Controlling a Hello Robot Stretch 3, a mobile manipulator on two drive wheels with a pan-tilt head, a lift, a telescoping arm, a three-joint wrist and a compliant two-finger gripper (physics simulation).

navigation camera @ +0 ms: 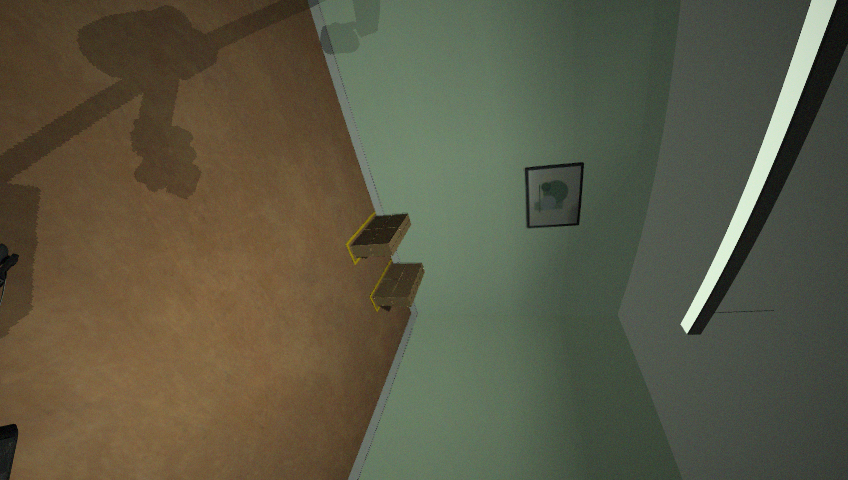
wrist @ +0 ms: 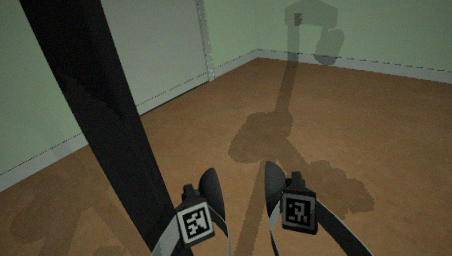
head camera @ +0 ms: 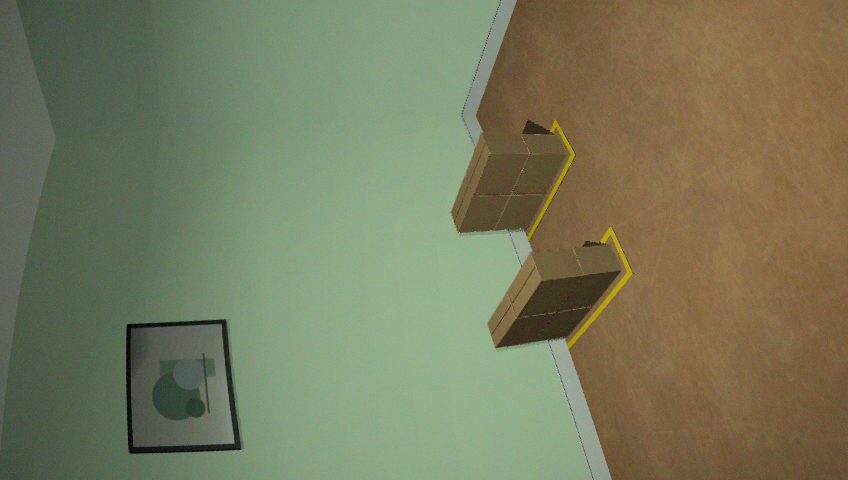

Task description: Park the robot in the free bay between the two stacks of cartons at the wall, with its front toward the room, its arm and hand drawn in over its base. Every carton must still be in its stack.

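Two stacks of brown cartons stand side by side against the green wall, both upright and whole where visible. One stack (head camera: 509, 181) (navigation camera: 398, 284) is nearer the room corner; the other stack (head camera: 553, 297) (navigation camera: 380, 231) is farther from it. The bay between them shows as a narrow strip of floor, partly hidden by the stacks. Yellow lines (head camera: 602, 308) (navigation camera: 358, 229) run on the floor along the stacks. The robot's base does not show beside the cartons; they appear some distance away. My gripper (wrist: 241, 183) is open and empty, above the floor in the wrist view.
A framed picture (head camera: 183, 386) (navigation camera: 554, 195) hangs on the wall. A lamp bar (navigation camera: 764, 166) hangs from the ceiling. In the wrist view a black post (wrist: 100, 117) stands at left, with a white door (wrist: 160, 47) behind it. Robot shadows lie on the floor.
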